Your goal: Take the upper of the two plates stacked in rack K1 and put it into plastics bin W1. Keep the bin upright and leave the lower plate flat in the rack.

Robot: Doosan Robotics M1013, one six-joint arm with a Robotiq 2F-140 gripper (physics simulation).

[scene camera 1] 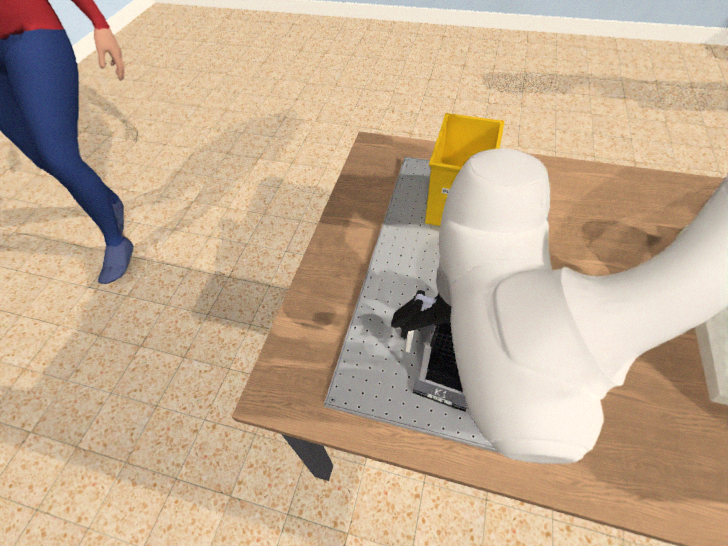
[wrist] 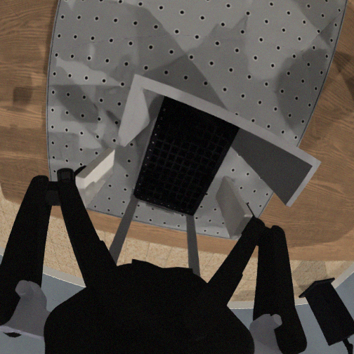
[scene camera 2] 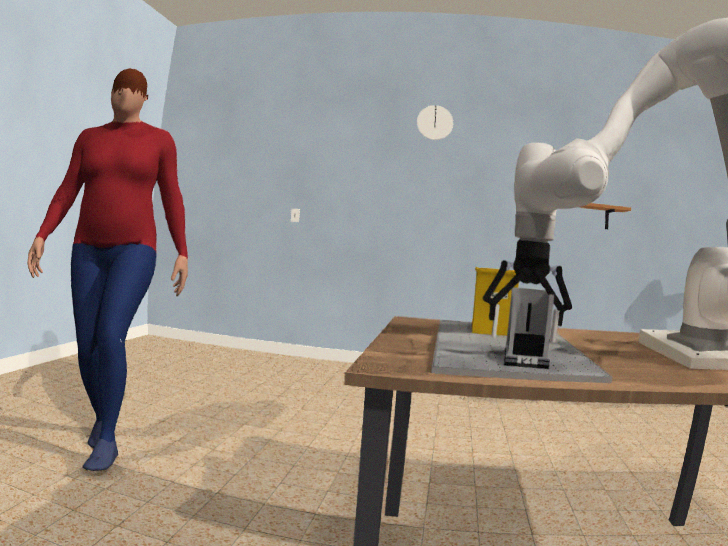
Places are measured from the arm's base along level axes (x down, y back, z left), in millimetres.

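Where they show: gripper, fingertip midpoint: [scene camera 1: 446, 353] [scene camera 2: 523, 339]; arm's base, origin of the base link: [scene camera 2: 705, 344].
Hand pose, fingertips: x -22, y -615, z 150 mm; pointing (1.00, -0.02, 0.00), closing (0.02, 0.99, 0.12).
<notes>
Each offset is from my fingertips to the top centre of the thing. Level surfaces: height alone.
Rack K1 @[dx -106, dy +12, dz -4 mm] [scene camera 1: 428, 384] [scene camera 2: 511, 329] [wrist: 277, 165] is grey and stands upright on the perforated board. The stacked black plates @[dx -1, dy +14, dz -14 mm] [scene camera 1: 442, 358] [scene camera 2: 529, 344] [wrist: 185, 155] lie flat in it; I cannot make out the split between upper and lower. My gripper [scene camera 2: 525, 324] [wrist: 167, 174] is open and empty. Its pale finger pads point down on either side of the rack, apart from the plates; in scene camera 1 the arm hides one of them. Plastics bin W1 @[dx -133, dy +16, dz -427 mm] [scene camera 1: 435, 199] [scene camera 2: 479, 293] is yellow, open-topped and upright behind the rack; it does not show in the wrist view.
The perforated board @[dx +47 mm] [scene camera 1: 376, 376] [scene camera 2: 449, 358] [wrist: 100, 45] lies on the wooden table @[dx +59 mm] [scene camera 1: 294, 358] [scene camera 2: 376, 358] [wrist: 25, 125]. The white arm [scene camera 1: 517, 264] [scene camera 2: 564, 176] comes in from the right. A person in red and blue [scene camera 1: 52, 117] [scene camera 2: 117, 193] stands left of the table.
</notes>
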